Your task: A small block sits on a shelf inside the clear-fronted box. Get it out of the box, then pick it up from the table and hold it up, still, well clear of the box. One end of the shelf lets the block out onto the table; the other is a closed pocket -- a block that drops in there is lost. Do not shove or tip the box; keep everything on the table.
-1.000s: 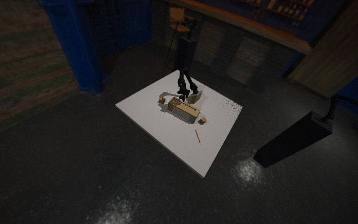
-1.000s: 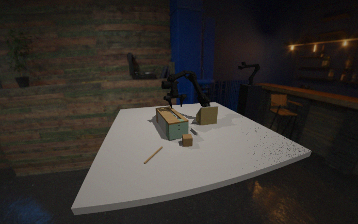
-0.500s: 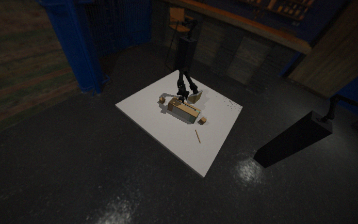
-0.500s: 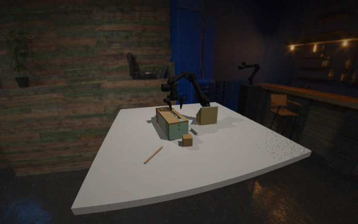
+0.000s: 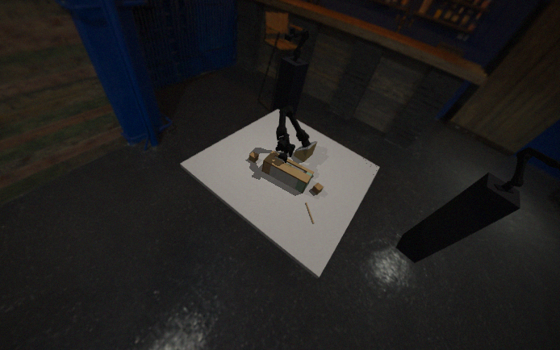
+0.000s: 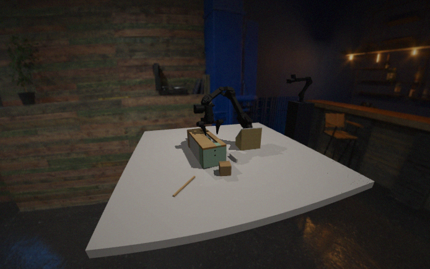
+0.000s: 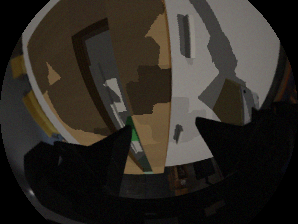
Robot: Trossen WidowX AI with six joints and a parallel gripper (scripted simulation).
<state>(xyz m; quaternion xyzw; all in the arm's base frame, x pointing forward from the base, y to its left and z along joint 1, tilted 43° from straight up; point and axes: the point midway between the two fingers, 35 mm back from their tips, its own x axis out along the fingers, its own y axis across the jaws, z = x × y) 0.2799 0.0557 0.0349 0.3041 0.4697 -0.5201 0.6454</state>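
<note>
My gripper tip is 40 mm to the right of the small green block, 30 mm short of it and 30 mm above it. From my gripper tip the other things lie so: thin wooden stick 410 mm to the left, 170 mm ahead, 110 mm below; box 50 mm to the left, 50 mm below, 20 mm ahead.
</note>
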